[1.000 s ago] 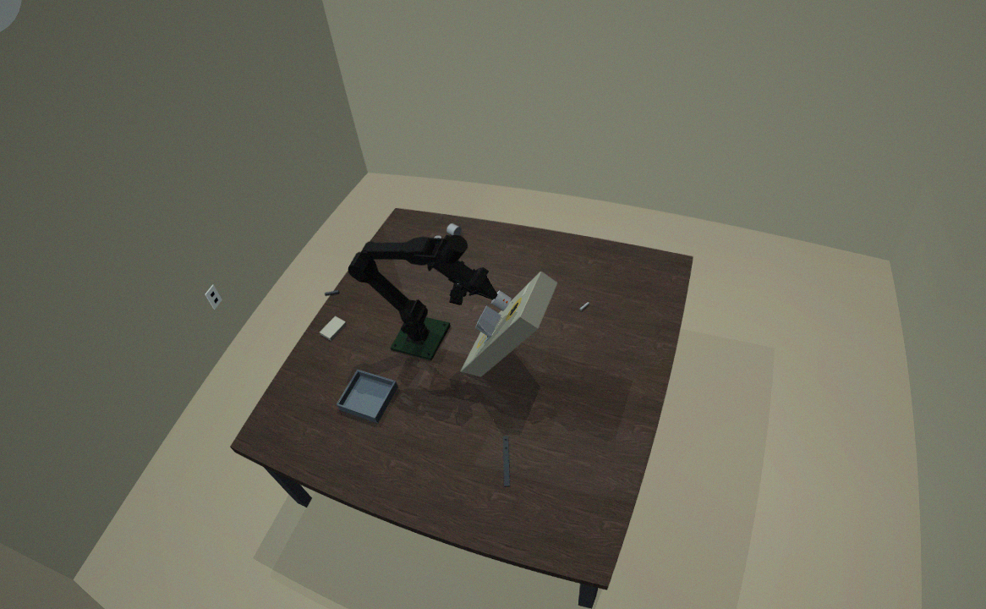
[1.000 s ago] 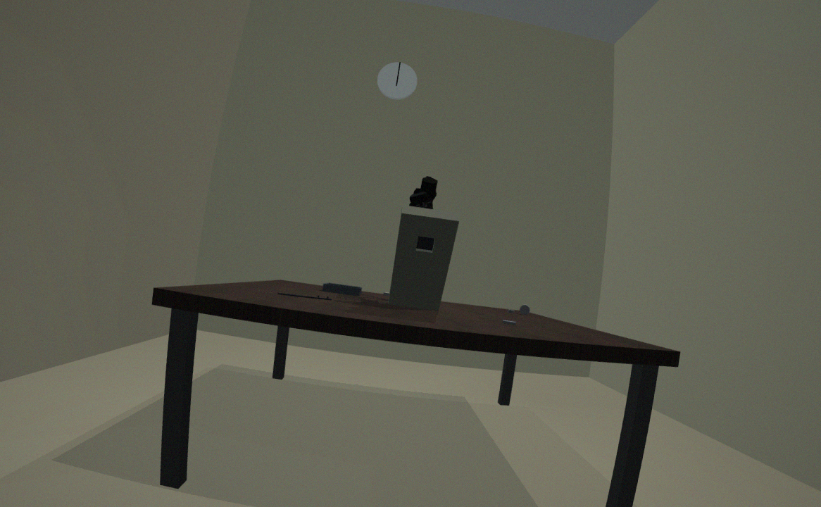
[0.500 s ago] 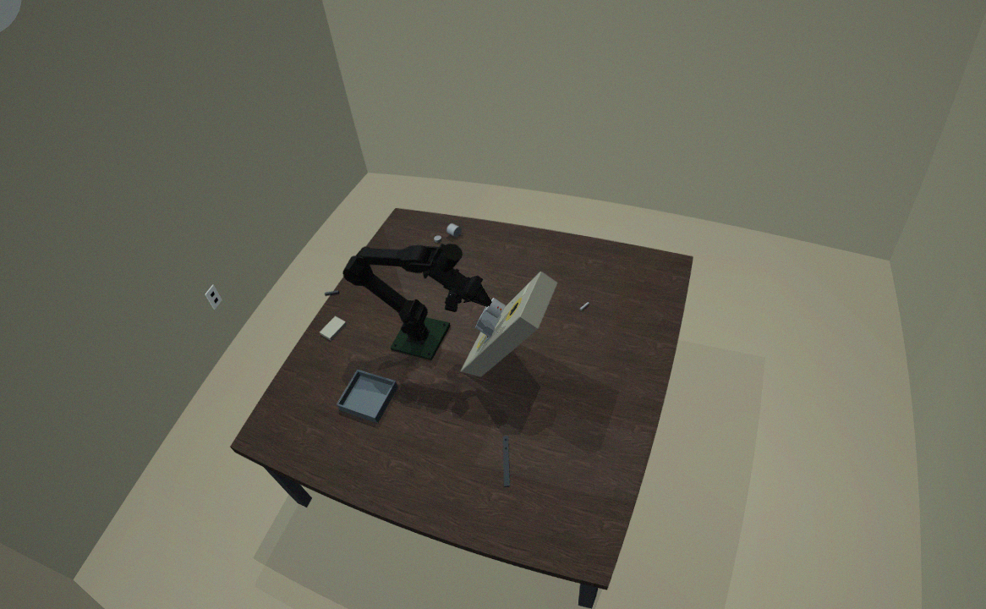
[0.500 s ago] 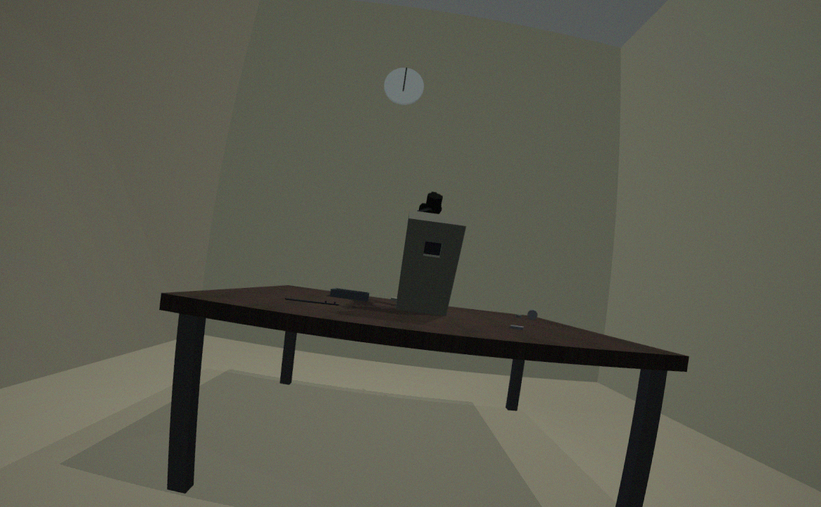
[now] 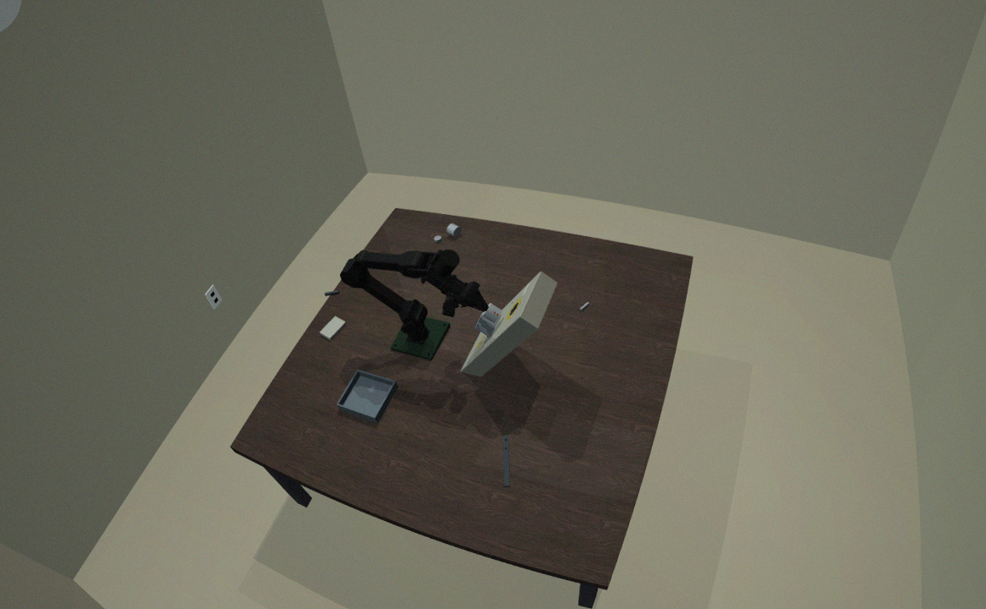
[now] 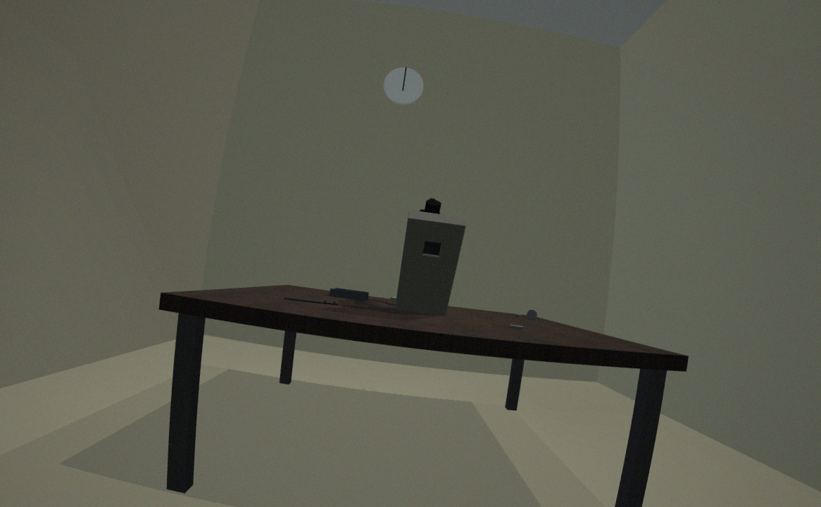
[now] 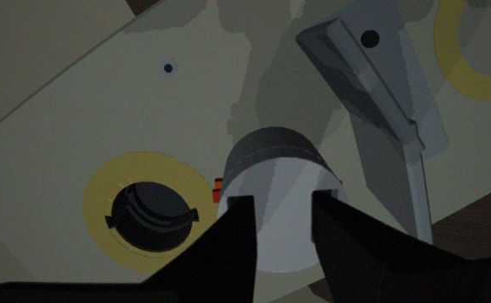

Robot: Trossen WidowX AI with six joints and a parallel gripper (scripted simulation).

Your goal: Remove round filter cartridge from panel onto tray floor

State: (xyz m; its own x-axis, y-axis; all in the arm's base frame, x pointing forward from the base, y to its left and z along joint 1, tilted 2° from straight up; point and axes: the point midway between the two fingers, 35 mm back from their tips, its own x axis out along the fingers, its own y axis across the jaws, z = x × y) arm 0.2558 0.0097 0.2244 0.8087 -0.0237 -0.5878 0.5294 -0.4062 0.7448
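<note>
My gripper tip is now 1 cm short of the filter cartridge and 1 cm above it. From my gripper tip the other things lie so: tray: 34 cm behind, 28 cm to the right, 21 cm below; short pin: 28 cm to the left, 22 cm ahead, 21 cm below; beige service panel: 5 cm below, 5 cm ahead.
</note>
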